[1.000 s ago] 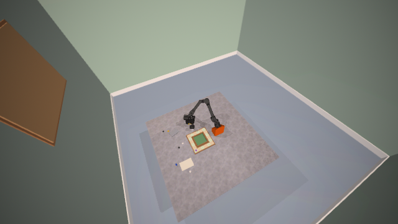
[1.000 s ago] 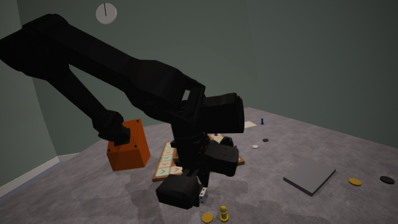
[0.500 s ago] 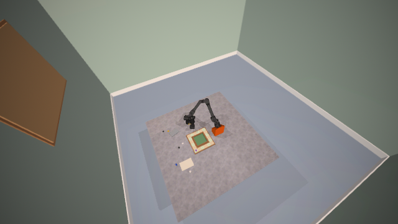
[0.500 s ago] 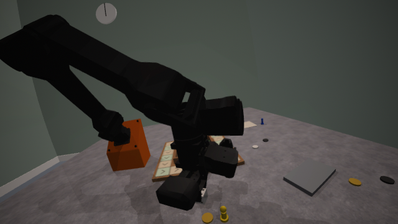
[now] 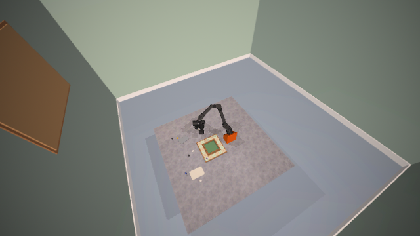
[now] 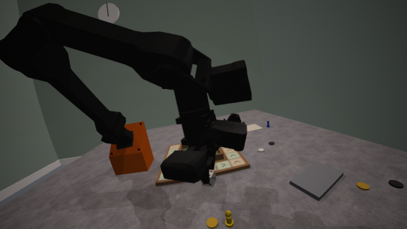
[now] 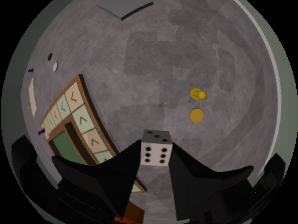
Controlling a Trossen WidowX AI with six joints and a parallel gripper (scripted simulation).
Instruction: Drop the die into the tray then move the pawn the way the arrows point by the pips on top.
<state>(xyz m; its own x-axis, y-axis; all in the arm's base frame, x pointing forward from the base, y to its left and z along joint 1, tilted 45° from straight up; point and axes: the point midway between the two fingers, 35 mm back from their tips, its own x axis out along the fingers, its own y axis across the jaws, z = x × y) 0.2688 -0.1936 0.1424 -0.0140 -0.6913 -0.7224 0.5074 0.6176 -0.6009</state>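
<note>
Right now the purple pawn is 34 cm to the left of my gripper tip, 12 cm ahead of it and 3 cm below it. From my gripper tip the other things lie so: green dice tray 23 cm to the left, 5 cm below; then white die right at my gripper tip; then yellow pawn 7 cm to the right, 5 cm below, 2 cm ahead.
</note>
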